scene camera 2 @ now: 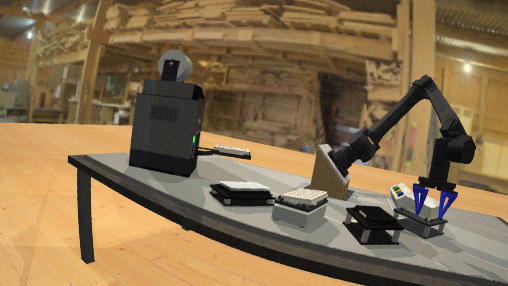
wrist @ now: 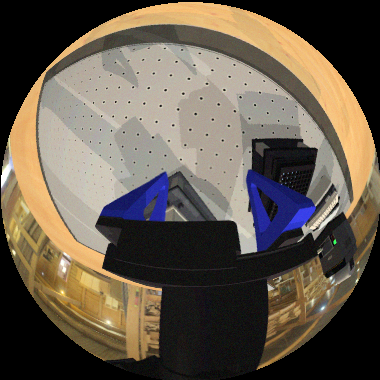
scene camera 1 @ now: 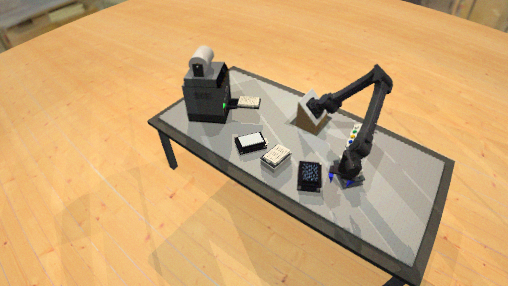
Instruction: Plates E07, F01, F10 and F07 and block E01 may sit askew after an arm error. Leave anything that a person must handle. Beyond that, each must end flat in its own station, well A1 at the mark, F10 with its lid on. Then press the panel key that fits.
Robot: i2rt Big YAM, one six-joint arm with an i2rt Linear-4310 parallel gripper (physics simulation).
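Observation:
My gripper (scene camera 1: 340,181) (scene camera 2: 431,216) (wrist: 207,174) is open and points down, its blue fingertips low at a white block (scene camera 2: 431,206) (wrist: 175,215) on the dark grey stand (scene camera 2: 425,230) (wrist: 190,188). The arm hides the block in scene camera 1. A black plate with many wells (scene camera 1: 310,171) (scene camera 2: 374,214) (wrist: 296,176) is on a black stand beside it. A cream plate (scene camera 1: 276,155) (scene camera 2: 303,196) is on a pale box. A white-topped plate (scene camera 1: 251,139) (scene camera 2: 243,186) is on a low black stand. Another cream plate (scene camera 1: 249,101) (scene camera 2: 232,149) is on the machine's tray. Labels and small tilts cannot be made out.
A key panel (scene camera 1: 354,132) (scene camera 2: 398,191) with coloured keys stands behind the gripper. The arm's base is on a wooden wedge (scene camera 1: 309,121) (scene camera 2: 326,176) at the back. A tall dark machine (scene camera 1: 207,100) (scene camera 2: 167,130) (wrist: 336,248) with a green light and a roll on top stands at the left.

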